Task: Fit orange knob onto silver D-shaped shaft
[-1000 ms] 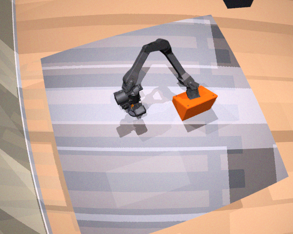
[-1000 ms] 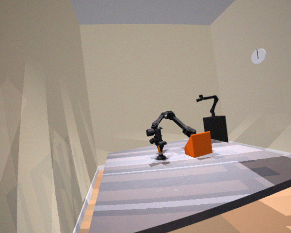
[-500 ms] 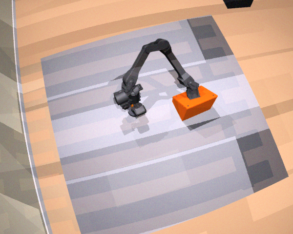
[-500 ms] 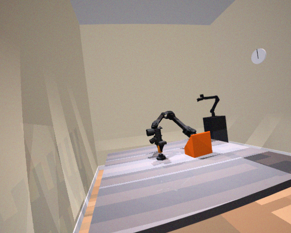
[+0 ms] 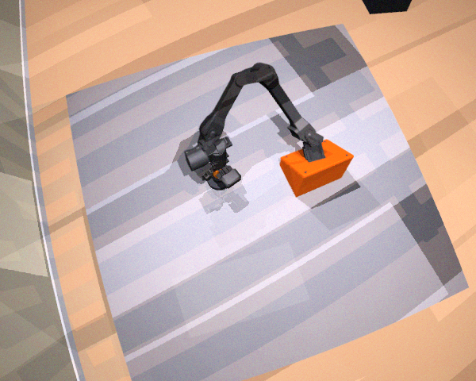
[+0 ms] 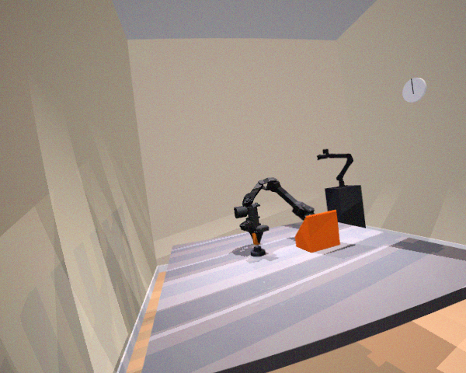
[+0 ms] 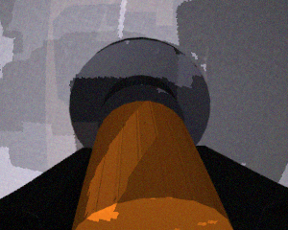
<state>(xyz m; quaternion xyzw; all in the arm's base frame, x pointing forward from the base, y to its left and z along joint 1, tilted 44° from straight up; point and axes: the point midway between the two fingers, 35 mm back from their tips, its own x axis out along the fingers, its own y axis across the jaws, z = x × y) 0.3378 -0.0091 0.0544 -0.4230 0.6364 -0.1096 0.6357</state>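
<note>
Now: the orange knob 3 cm above my gripper tip. Round my gripper tip: dark round pedestal: 4 cm below.
</note>
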